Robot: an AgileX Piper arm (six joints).
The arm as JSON. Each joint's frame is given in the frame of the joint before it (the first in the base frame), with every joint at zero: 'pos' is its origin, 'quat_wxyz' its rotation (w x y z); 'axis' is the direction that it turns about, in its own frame. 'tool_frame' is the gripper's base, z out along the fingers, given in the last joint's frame.
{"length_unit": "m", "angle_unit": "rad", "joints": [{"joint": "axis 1", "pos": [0.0, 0.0, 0.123], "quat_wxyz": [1.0, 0.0, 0.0, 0.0], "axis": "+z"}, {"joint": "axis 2", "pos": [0.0, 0.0, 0.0], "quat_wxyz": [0.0, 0.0, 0.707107, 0.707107], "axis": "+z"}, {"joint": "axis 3", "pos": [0.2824, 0.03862, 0.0], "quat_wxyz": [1.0, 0.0, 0.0, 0.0], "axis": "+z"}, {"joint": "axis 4", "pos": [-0.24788, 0.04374, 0.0], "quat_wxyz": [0.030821, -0.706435, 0.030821, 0.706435], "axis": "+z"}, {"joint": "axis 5", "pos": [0.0, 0.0, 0.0], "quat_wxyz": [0.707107, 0.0, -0.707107, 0.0], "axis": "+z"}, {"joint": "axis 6", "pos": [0.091, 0.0, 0.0], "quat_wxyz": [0.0, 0.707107, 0.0, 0.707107], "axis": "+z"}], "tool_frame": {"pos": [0.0, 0.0, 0.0], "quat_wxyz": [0.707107, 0.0, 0.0, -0.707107]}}
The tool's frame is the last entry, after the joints.
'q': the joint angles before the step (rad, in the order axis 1, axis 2, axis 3, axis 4, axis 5, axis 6). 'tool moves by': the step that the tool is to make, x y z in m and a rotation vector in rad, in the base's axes. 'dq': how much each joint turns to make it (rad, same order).
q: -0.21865 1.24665 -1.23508 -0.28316 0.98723 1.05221
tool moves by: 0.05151 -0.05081 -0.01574 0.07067 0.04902 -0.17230
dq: -0.12669 0.24658 -0.18379 0.02278 0.01666 0.05388
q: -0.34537 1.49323 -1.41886 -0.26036 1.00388 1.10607
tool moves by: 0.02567 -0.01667 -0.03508 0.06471 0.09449 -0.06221
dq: -0.02088 0.13563 -0.03753 0.00707 0.02284 0.04198
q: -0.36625 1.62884 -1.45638 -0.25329 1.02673 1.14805
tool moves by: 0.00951 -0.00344 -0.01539 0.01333 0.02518 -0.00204
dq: 0.00000 0.04541 0.00000 -0.00001 -0.01617 0.00693
